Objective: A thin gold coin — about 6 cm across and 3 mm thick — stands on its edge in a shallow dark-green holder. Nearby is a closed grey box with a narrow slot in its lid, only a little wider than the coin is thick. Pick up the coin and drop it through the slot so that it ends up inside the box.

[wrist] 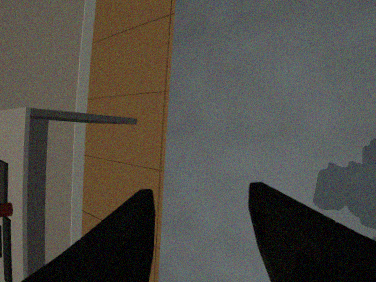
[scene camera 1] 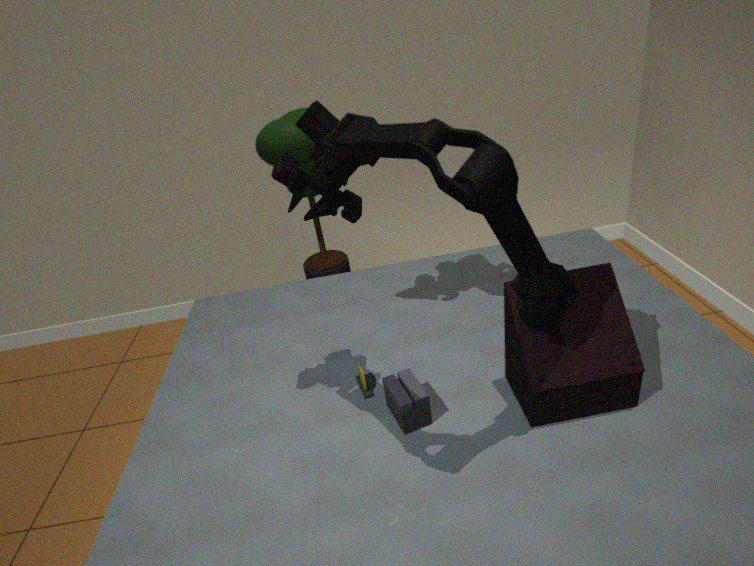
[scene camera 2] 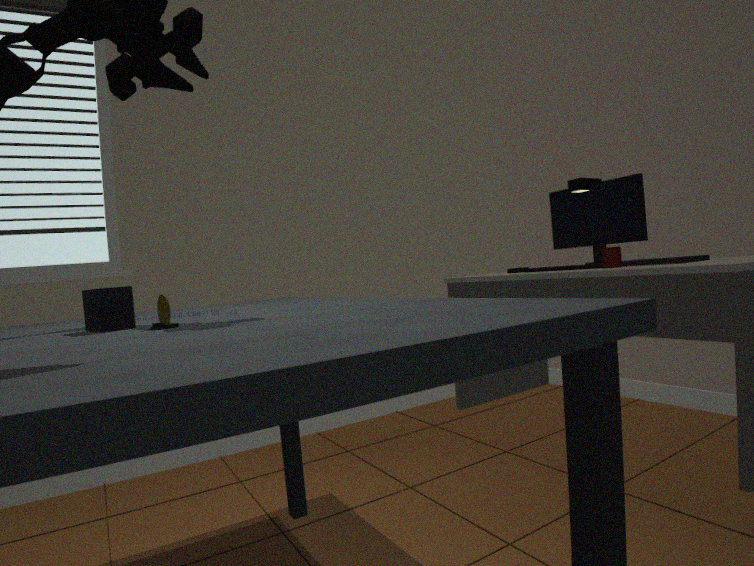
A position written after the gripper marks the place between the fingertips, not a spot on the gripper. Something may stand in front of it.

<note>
In view: the gripper (scene camera 2: 200, 83).
The gripper shows as well in the wrist view (wrist: 201, 197) and in scene camera 1 (scene camera 1: 296, 215).
</note>
